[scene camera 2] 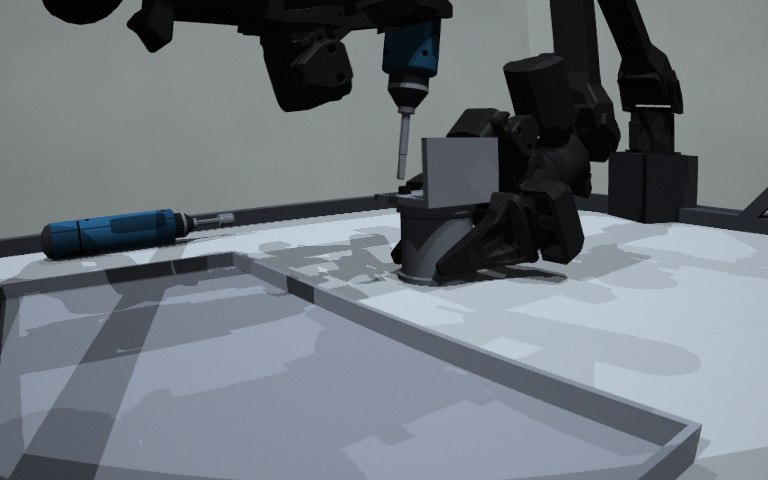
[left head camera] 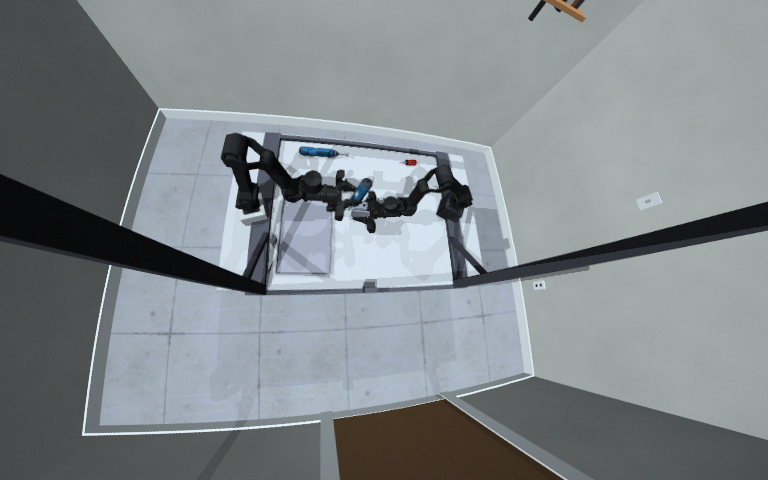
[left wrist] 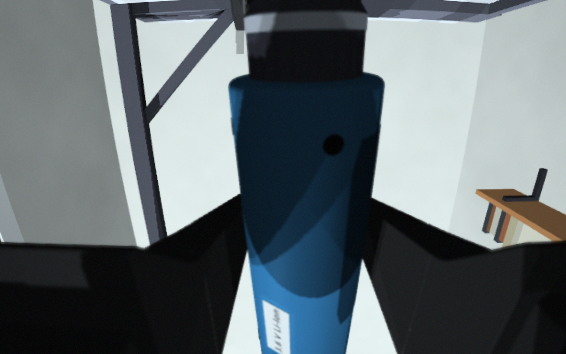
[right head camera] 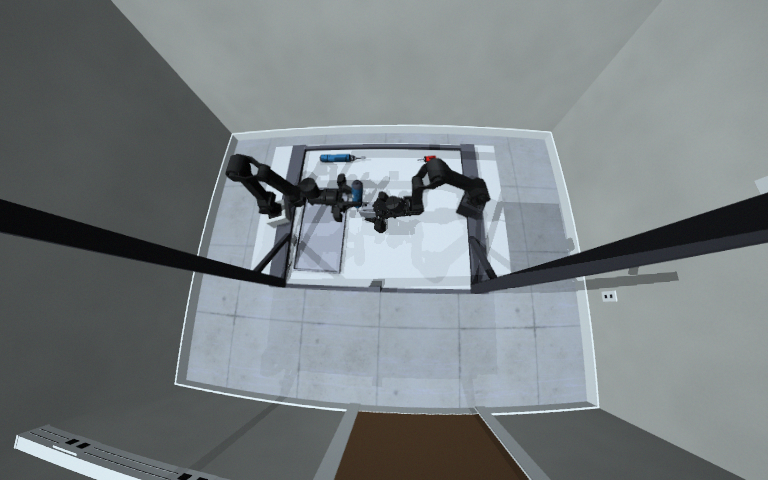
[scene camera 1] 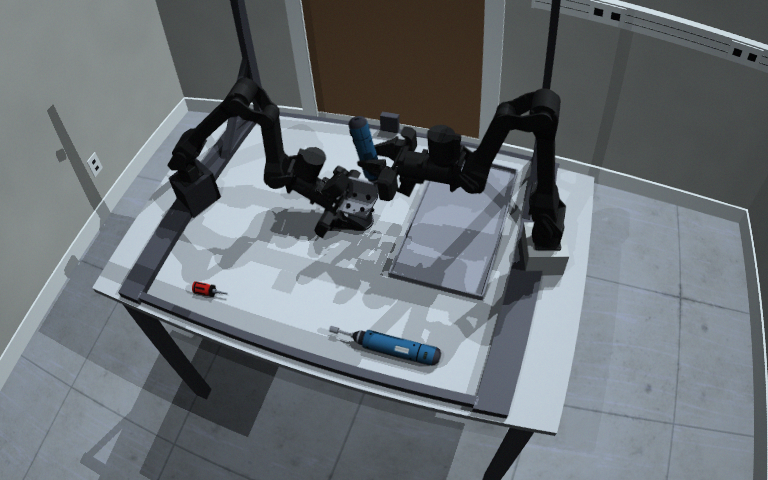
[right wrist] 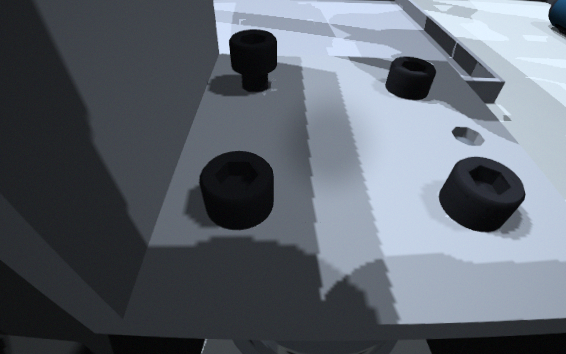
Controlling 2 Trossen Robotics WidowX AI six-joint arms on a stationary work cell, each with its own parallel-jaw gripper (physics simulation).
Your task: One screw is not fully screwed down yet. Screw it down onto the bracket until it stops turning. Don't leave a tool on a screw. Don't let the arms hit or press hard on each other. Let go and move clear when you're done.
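Pixels of known places: left gripper, fingertip midpoint: (left head camera: pixel 362 197) (left wrist: pixel 301 204) (right head camera: pixel 361 198) (scene camera 1: pixel 361 156); right gripper, fingertip midpoint: (scene camera 2: pixel 414 265) (scene camera 1: pixel 368 220); left arm's base, link origin: (left head camera: pixel 250 206) (right head camera: pixel 274 211) (scene camera 1: pixel 546 239); right arm's base, link origin: (scene camera 2: pixel 652 153) (left head camera: pixel 456 204) (right head camera: pixel 475 199) (scene camera 1: pixel 189 175).
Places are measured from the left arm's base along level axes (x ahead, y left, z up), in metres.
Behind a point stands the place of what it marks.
Note:
The grey bracket (right wrist: pixel 350 215) @[x 0.454, y -0.124, z -0.006 m] (scene camera 2: pixel 460 172) @[x 0.420, y -0.147, z 0.012 m] is on a round grey stand (scene camera 2: pixel 424 243) @[x 0.408, y -0.122, z -0.041 m]. In the right wrist view one screw (right wrist: pixel 253 52) @[x 0.419, y -0.128, z 0.004 m] stands raised beside the upright wall, its shank showing; three others (right wrist: pixel 410 77) @[x 0.429, y -0.096, z -0.001 m] (right wrist: pixel 236 190) (right wrist: pixel 482 195) sit low. My left gripper (left wrist: pixel 301 204) @[x 0.420, y -0.125, z 0.134 m] (scene camera 1: pixel 370 162) @[x 0.420, y -0.125, z 0.134 m] is shut on a blue electric screwdriver (scene camera 2: pixel 410 50) @[x 0.381, y -0.131, z 0.100 m] (scene camera 1: pixel 362 138) @[x 0.409, y -0.103, z 0.207 m] (left head camera: pixel 361 189) @[x 0.399, y -0.133, z 0.215 m], bit down. The bit tip (scene camera 2: pixel 400 169) @[x 0.383, y -0.119, z 0.016 m] hangs a little above a screw head (scene camera 2: pixel 404 189) @[x 0.421, y -0.096, z -0.003 m], not touching; which screw is unclear. My right gripper (scene camera 2: pixel 416 263) @[x 0.416, y -0.108, z -0.060 m] is shut on the stand, its fingers around the lower part, partly hidden.
A second blue driver (scene camera 1: pixel 399 346) @[x 0.333, y 0.248, z -0.033 m] (scene camera 2: pixel 113 233) @[x 0.325, y 0.222, z -0.049 m] with a socket end and a small red screwdriver (scene camera 1: pixel 203 288) @[x 0.797, y 0.110, z -0.045 m] (left head camera: pixel 410 162) @[x 0.793, y 0.097, z -0.048 m] lie along the table edge. A shallow grey tray (scene camera 1: pixel 436 286) @[x 0.257, y 0.082, z -0.062 m] (scene camera 2: pixel 498 370) @[x 0.263, y -0.256, z -0.062 m] lies beside the stand. Both grippers are close together.

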